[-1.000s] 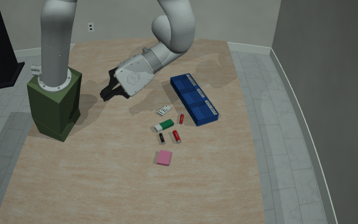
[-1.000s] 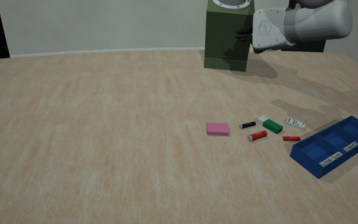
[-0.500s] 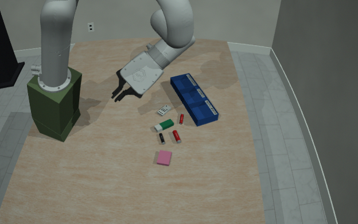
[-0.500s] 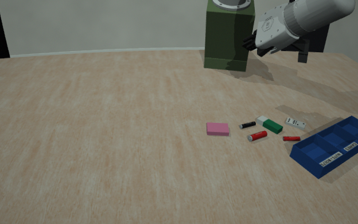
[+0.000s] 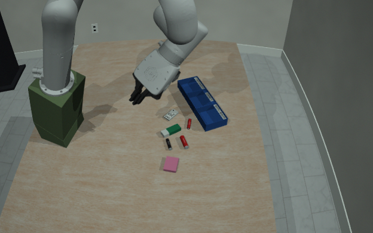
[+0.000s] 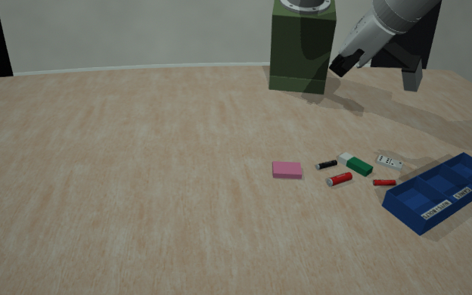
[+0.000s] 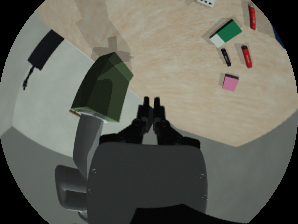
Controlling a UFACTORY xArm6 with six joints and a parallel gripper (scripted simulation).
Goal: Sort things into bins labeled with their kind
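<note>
Right now my hand is 220 mm short of the blue bin, 120 mm to the right of it and 150 mm above it. From my hand the other things lie so: white domino 110 mm ahead, 80 mm to the left, 160 mm below; green-and-white eraser 90 mm ahead, 160 mm below; black battery 80 mm ahead, 50 mm to the right, 160 mm below.
</note>
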